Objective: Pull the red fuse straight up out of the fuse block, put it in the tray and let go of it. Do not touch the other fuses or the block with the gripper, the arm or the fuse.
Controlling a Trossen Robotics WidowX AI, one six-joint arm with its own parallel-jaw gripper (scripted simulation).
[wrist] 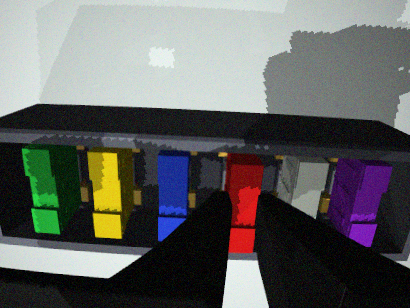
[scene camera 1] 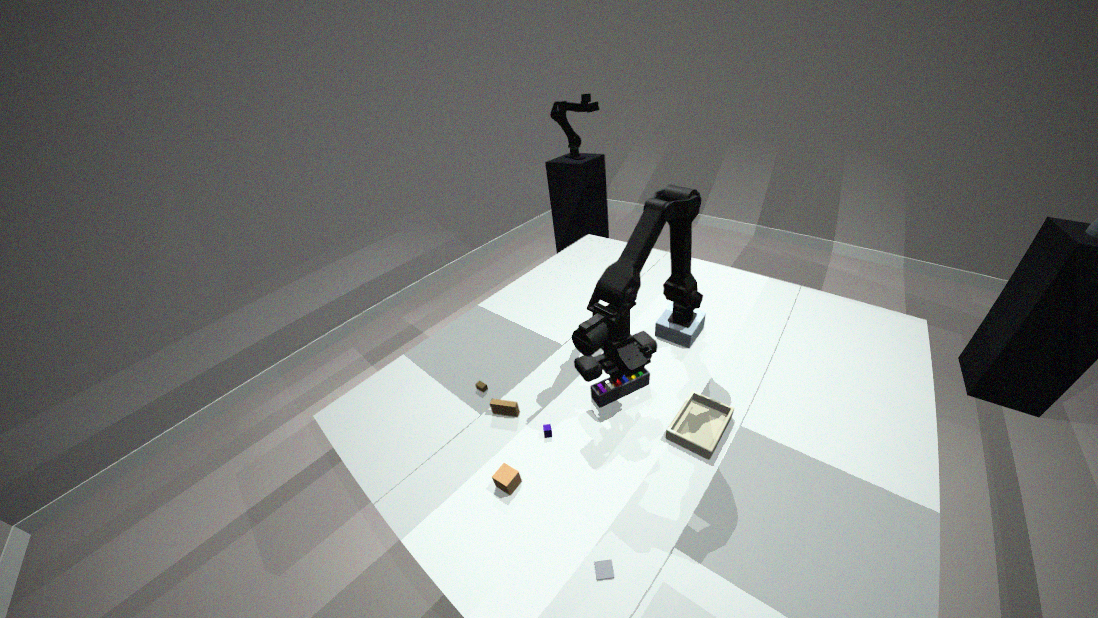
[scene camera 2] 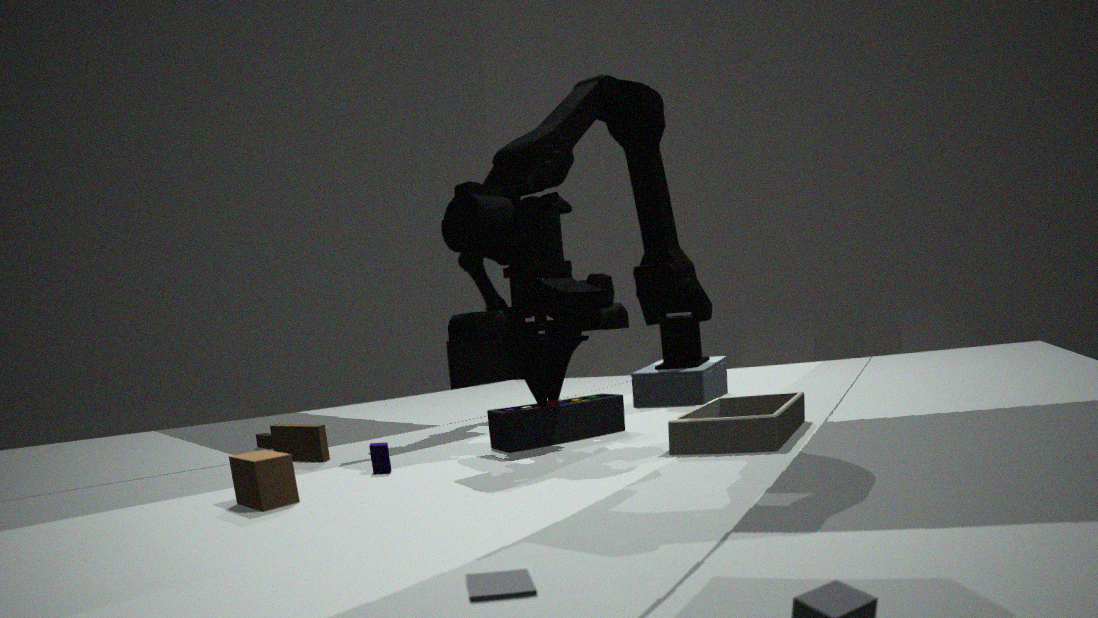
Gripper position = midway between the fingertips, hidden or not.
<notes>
I see my gripper (scene camera 2: 547,405), a red fuse (wrist: 244,172) and a blue fuse (wrist: 173,179).
My gripper also shows in the wrist view (wrist: 240,206) and in scene camera 1 (scene camera 1: 616,380).
</notes>
